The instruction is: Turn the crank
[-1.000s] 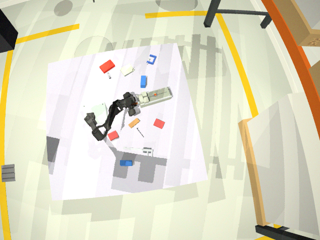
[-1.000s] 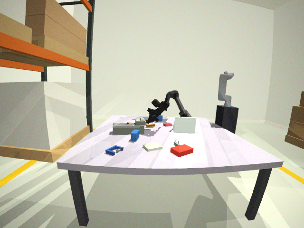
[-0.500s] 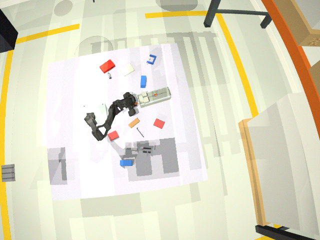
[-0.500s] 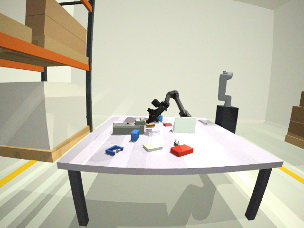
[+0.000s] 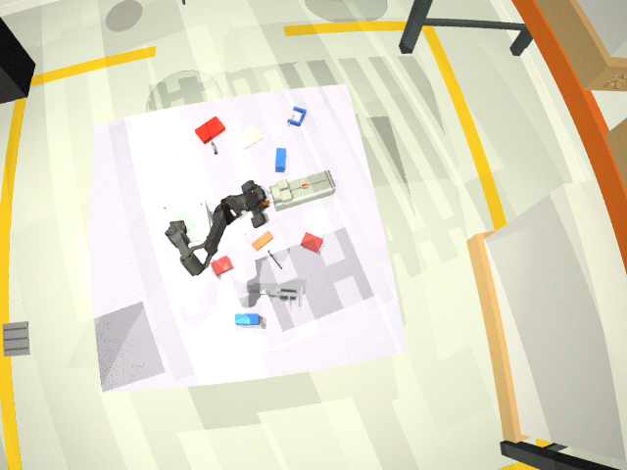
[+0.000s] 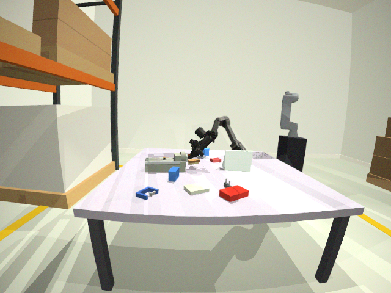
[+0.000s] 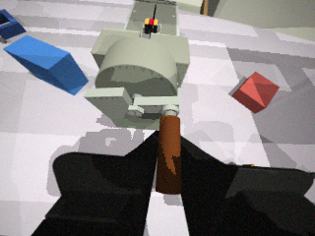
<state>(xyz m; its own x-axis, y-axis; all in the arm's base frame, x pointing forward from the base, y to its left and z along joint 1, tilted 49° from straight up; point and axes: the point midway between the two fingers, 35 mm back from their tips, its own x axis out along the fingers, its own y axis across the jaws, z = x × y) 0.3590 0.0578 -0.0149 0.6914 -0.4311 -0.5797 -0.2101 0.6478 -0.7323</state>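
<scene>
The crank is 20 mm above my gripper tip and 10 mm to the left of it. The rest, counted from my gripper tip: red pointer (160 mm ahead, 60 mm to the left, 10 mm above); orange-brown crank handle (20 mm behind, 20 mm above); brown block (140 mm to the right, 60 mm below, 40 mm behind).
</scene>
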